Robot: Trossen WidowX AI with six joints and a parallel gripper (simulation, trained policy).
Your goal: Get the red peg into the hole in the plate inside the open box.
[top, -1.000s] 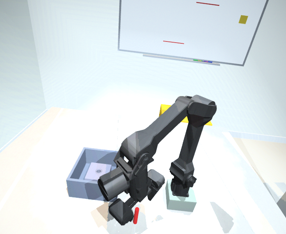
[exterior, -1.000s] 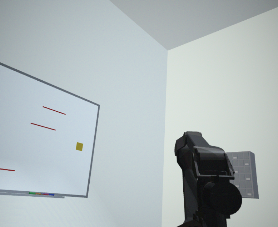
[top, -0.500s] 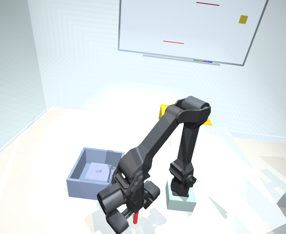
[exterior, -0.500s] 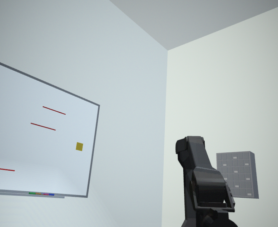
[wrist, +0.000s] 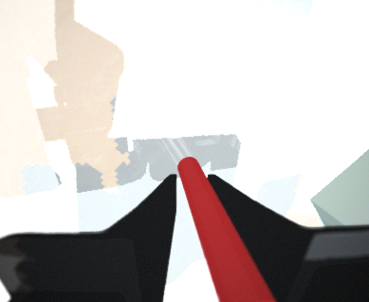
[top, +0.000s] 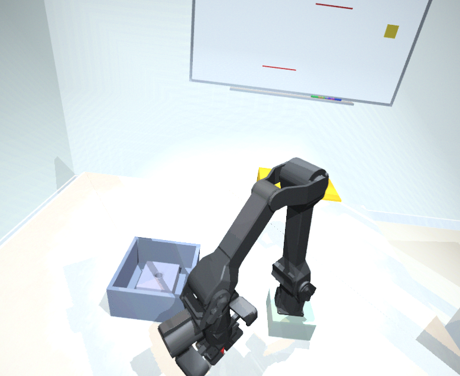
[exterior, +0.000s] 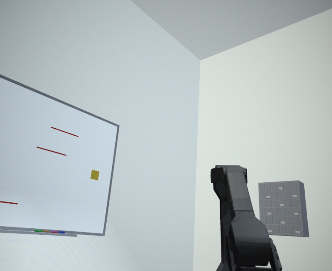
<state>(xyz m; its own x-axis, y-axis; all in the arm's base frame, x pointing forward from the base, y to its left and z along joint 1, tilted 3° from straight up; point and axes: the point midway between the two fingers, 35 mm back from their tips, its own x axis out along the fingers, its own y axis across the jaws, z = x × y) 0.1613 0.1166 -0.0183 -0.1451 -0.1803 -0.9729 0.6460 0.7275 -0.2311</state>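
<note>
The blue box is 190 mm ahead of my gripper tip, 160 mm to the right of it and 20 mm above it. The rest, counted from my gripper tip: red peg: 10 mm ahead, 30 mm above.
</note>
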